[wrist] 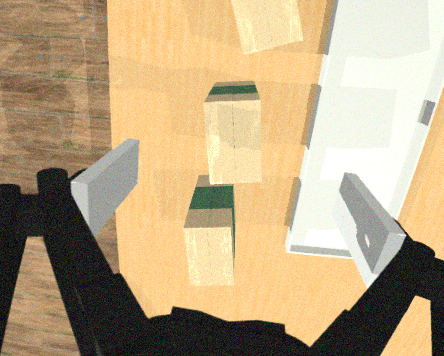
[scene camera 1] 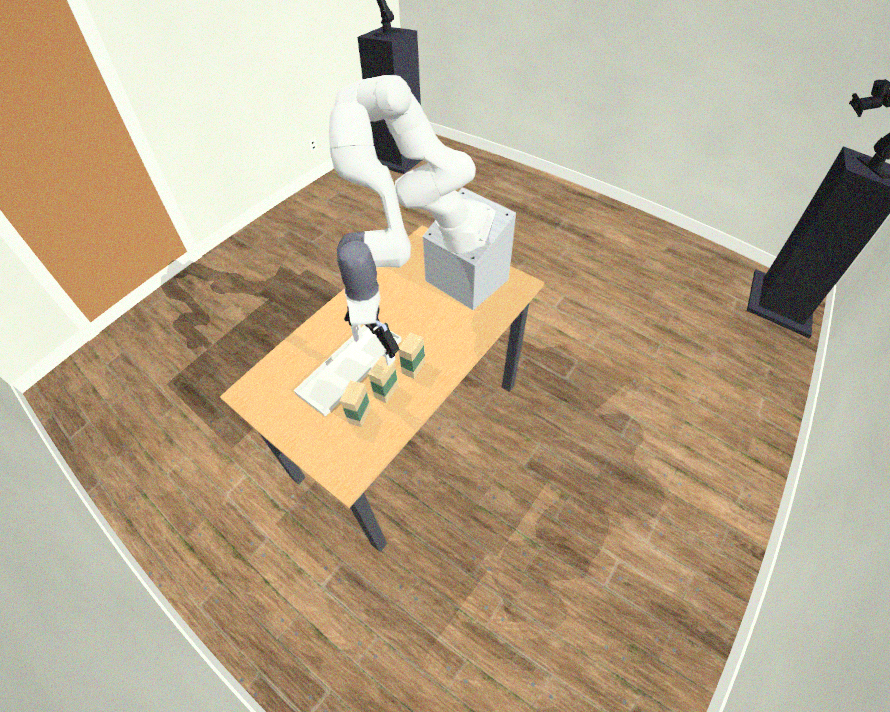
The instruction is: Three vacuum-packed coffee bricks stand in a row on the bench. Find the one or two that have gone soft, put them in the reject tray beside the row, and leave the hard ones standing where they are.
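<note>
Three tan coffee bricks with green bands stand upright in a row. The brick nearest the robot base (scene camera 1: 411, 355) (wrist: 209, 256) is low in the wrist view. The middle brick (scene camera 1: 383, 379) (wrist: 235, 142) stands beyond it, and the far brick (scene camera 1: 355, 402) (wrist: 268, 22) is cut off at the top edge of the wrist view. The white reject tray (scene camera 1: 323, 387) (wrist: 370, 117) lies beside the row, with no brick seen in it. My gripper (scene camera 1: 374, 347) (wrist: 238, 177) is wide open and empty, above the base end of the row and tray. Softness cannot be told by looking.
The wooden bench (scene camera 1: 296, 356) (wrist: 145, 150) carries the grey base block (scene camera 1: 469, 259) of the arm at its back end. The bench edge runs along the left of the wrist view, with the floor (wrist: 50, 100) beyond it. Black pedestals (scene camera 1: 809, 245) stand away from the bench.
</note>
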